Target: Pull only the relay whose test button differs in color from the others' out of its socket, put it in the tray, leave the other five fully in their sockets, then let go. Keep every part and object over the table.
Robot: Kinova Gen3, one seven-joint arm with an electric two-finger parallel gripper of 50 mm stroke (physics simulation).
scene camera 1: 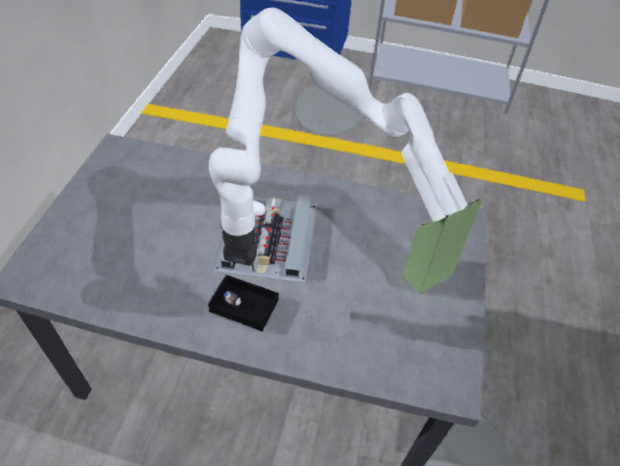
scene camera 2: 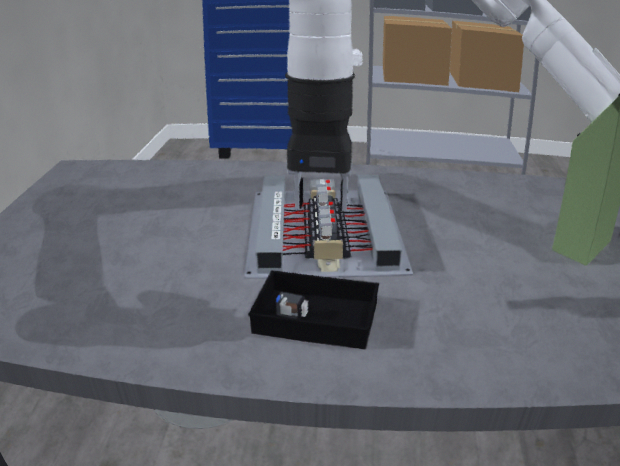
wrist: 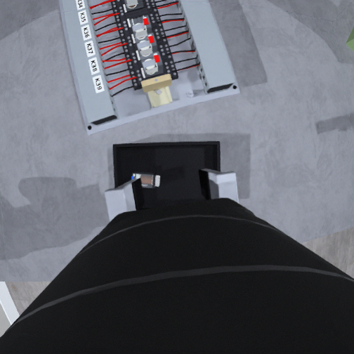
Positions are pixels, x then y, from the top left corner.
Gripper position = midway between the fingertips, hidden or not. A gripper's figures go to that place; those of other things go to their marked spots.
The gripper (scene camera 2: 321,206): 0.75 m from the lens. A grey panel (scene camera 2: 294,263): 0.94 m from the lens.
